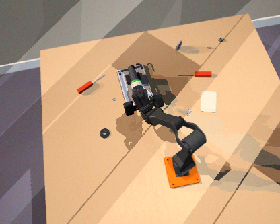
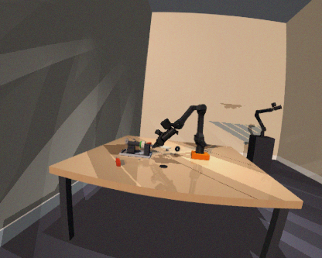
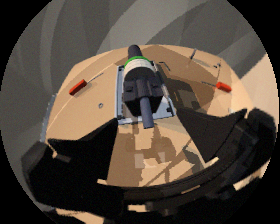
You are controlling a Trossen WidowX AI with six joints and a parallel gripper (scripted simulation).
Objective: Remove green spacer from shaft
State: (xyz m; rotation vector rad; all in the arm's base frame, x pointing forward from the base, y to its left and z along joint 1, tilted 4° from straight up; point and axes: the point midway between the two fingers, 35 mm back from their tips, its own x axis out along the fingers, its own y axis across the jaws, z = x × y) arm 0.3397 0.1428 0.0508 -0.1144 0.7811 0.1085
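My gripper tip is now 60 mm short of the dark shaft, 10 mm to the right of it and 10 mm below it. From my gripper tip the other things lie so: green spacer 90 mm ahead, 10 mm to the left, 10 mm above; then small screw 240 mm to the right, 80 mm behind, 70 mm below; then pale card 350 mm to the right, 70 mm below, 30 mm behind.
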